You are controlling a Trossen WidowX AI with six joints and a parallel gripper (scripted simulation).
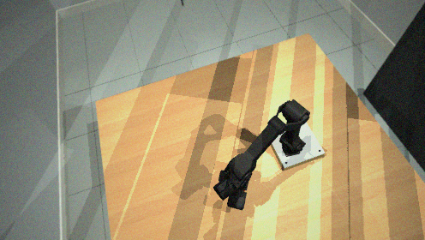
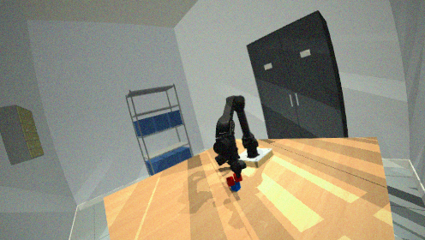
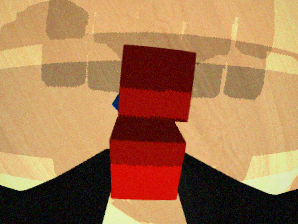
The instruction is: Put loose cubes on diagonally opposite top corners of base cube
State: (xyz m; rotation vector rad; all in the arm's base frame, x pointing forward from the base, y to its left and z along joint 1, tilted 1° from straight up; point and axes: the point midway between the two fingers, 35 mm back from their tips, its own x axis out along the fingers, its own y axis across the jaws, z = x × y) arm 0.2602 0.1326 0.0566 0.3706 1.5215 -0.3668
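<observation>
Now: the blue cube 5 cm below my gripper tip, 2 cm ahead of it and 1 cm to the right of it.
</observation>
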